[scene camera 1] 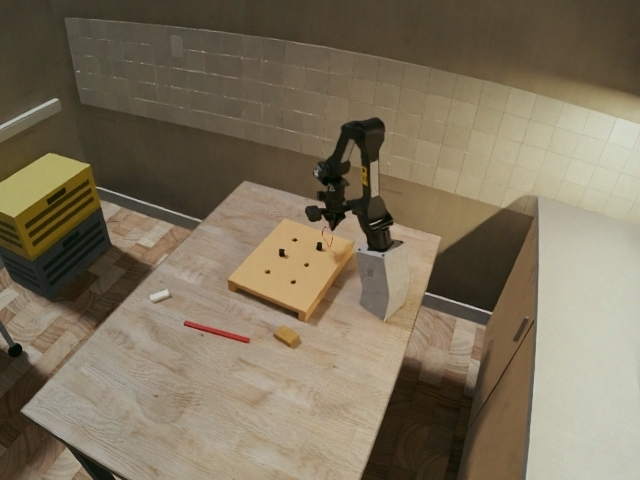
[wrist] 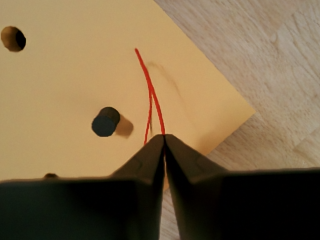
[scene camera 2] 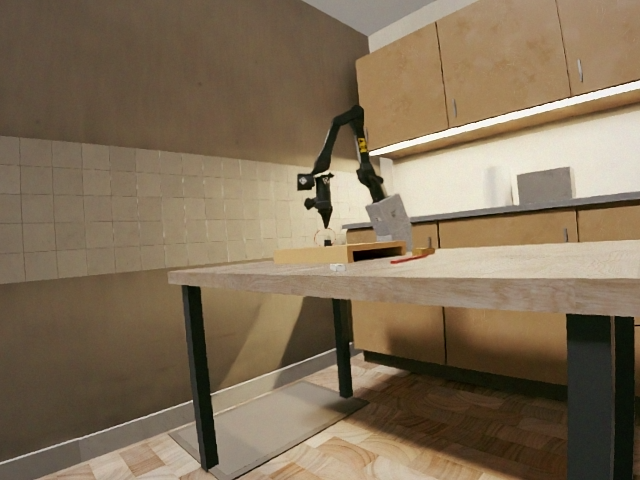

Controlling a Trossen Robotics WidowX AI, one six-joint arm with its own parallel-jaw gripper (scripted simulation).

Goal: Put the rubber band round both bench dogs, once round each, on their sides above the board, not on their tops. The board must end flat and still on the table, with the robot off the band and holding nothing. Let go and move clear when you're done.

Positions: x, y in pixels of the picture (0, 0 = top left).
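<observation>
Board visible in scene camera 2 (344, 253), and also in scene camera 1 and the wrist view. For the board, (scene camera 1: 308, 242) and (wrist: 73, 67) are the same spot.
</observation>
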